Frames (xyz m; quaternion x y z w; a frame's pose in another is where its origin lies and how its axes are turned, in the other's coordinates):
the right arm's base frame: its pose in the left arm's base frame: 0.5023 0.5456 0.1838 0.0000 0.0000 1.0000 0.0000
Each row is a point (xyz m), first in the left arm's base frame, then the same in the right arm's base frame.
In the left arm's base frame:
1: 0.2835 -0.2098 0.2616
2: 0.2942 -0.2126 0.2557
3: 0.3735 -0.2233 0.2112
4: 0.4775 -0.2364 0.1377
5: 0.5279 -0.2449 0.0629
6: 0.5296 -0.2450 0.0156
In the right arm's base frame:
1: 0.2188 0.7554 0.0778
2: 0.2081 0.7582 0.0719
3: 0.1288 0.7689 0.0274
4: 0.0248 0.7820 -0.0461
5: -0.0256 0.7905 -0.1209
6: -0.0273 0.7906 -0.1682

